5 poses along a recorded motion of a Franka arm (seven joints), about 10 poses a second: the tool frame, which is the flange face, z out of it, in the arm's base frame.
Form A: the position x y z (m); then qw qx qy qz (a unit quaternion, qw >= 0).
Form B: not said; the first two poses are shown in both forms.
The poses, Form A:
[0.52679, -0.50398, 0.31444, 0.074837, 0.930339, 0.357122, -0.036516]
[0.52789, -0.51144, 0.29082, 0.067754, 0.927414, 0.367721, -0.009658]
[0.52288, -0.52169, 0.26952, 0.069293, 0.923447, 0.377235, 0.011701]
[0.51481, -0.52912, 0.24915, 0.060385, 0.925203, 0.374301, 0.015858]
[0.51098, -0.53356, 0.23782, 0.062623, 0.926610, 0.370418, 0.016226]
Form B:
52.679, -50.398, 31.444; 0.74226, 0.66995, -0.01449; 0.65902, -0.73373, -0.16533; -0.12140, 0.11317, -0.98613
52.789, -51.144, 29.082; 0.72938, 0.68337, 0.03192; 0.68075, -0.72038, -0.13278; -0.06774, 0.11857, -0.99063
52.288, -52.169, 26.952; 0.71511, 0.69509, 0.07389; 0.69834, -0.70578, -0.11915; -0.03067, 0.13681, -0.99012
51.481, -52.912, 24.915; 0.71929, 0.69069, 0.07455; 0.69452, -0.71250, -0.09987; -0.01586, 0.12361, -0.99220
51.098, -53.356, 23.782; 0.72505, 0.68443, 0.07646; 0.68850, -0.71774, -0.10403; -0.01632, 0.12807, -0.99163

